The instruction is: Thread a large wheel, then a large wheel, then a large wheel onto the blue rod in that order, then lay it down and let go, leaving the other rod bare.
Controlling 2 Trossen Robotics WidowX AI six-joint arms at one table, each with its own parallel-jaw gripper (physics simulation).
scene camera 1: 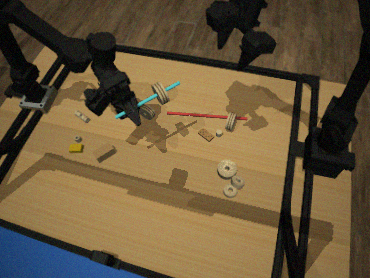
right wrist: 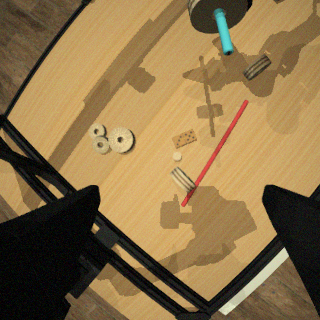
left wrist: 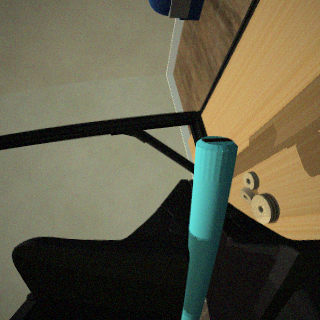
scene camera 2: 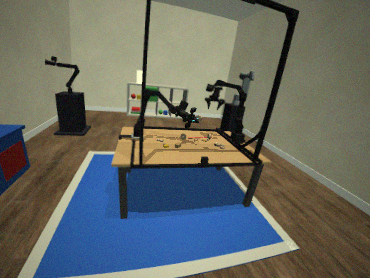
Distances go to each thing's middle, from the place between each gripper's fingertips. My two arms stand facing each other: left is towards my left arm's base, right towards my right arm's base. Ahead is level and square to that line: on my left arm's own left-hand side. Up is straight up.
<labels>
Right now the blue rod (left wrist: 214, 160) is 7 cm ahead of my left hand and 1 cm above it.
Now: the blue rod 11 cm behind my right hand, 18 cm to the left of it and 7 cm below it.
</labels>
